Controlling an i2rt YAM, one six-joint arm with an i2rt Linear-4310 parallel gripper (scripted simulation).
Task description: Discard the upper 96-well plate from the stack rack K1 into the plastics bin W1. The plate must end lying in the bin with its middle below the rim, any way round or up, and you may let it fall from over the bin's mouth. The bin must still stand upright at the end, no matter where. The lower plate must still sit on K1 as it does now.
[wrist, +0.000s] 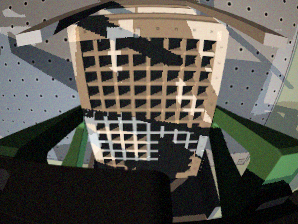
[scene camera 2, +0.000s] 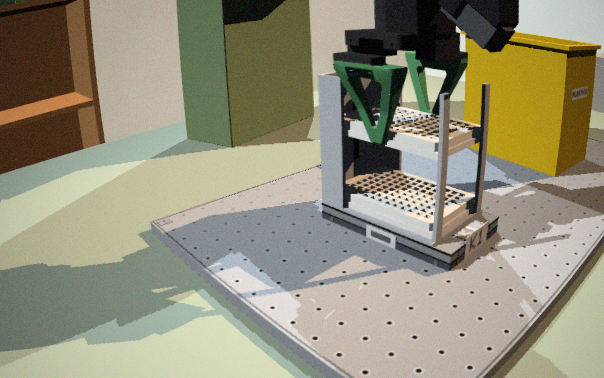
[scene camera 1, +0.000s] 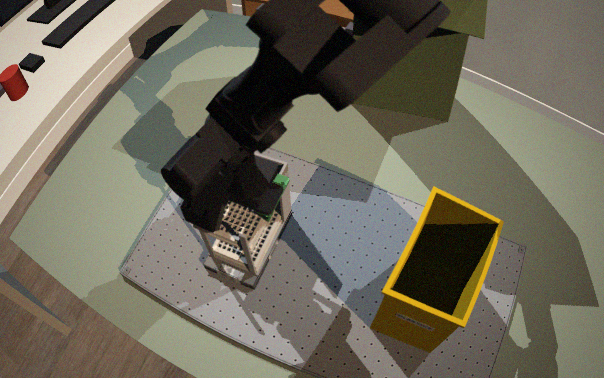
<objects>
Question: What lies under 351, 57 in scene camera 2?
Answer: My gripper.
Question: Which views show the 96-well plate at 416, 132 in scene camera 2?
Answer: The wrist view, scene camera 2 and scene camera 1: all of them.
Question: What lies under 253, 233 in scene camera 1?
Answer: A 96-well plate.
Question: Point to a 96-well plate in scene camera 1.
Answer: At 262, 246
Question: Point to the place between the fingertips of my gripper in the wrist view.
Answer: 148, 111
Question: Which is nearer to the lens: the 96-well plate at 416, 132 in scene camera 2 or the yellow bin W1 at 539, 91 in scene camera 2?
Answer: The 96-well plate.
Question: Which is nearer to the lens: the 96-well plate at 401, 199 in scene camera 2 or the yellow bin W1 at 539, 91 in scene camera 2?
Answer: The 96-well plate.
</objects>
